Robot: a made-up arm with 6 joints.
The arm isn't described. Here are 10 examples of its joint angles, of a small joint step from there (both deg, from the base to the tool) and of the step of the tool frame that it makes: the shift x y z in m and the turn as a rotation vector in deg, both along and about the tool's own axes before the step.
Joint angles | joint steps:
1: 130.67 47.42 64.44 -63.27 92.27 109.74 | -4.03 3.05 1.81 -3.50 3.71 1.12
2: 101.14 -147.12 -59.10 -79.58 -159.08 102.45 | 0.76 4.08 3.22 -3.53 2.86 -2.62
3: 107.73 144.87 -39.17 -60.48 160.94 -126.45 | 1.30 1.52 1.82 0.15 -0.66 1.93
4: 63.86 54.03 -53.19 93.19 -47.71 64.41 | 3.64 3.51 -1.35 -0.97 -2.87 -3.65
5: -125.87 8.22 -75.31 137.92 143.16 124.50 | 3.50 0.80 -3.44 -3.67 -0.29 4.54
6: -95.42 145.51 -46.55 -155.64 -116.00 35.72 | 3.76 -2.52 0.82 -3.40 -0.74 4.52
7: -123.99 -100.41 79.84 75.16 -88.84 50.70 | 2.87 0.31 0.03 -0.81 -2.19 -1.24
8: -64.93 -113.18 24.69 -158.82 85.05 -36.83 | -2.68 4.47 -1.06 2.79 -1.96 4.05
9: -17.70 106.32 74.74 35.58 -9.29 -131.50 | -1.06 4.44 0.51 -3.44 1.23 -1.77
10: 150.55 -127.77 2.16 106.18 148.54 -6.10 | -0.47 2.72 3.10 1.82 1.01 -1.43
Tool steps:
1: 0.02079 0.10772 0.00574 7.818 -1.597 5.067
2: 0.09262 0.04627 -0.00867 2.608 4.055 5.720
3: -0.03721 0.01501 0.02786 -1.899 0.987 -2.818
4: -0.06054 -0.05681 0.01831 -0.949 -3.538 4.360
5: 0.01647 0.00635 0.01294 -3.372 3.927 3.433
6: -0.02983 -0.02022 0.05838 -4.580 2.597 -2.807
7: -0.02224 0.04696 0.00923 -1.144 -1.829 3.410
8: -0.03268 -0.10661 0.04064 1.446 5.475 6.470
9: -0.00490 0.03910 -0.09950 -5.532 -4.529 1.915
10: 0.02648 -0.00800 0.07755 -5.856 -0.285 1.025
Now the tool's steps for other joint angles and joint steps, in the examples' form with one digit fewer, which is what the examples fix.
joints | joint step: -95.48 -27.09 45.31 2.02 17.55 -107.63 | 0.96 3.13 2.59 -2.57 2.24 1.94
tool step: -0.0291 0.0447 -0.1100 -7.71 0.27 2.02
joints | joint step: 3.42 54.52 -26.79 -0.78 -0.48 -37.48 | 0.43 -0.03 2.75 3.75 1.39 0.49
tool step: 0.0284 -0.0063 -0.0382 -2.63 4.61 -3.17
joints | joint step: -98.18 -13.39 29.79 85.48 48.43 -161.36 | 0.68 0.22 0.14 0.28 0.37 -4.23
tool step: 0.0009 0.0019 -0.0029 0.28 -3.36 0.70
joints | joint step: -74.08 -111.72 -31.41 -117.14 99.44 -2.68 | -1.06 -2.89 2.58 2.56 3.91 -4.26
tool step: -0.0024 -0.0084 0.0327 -3.73 -4.39 -3.17
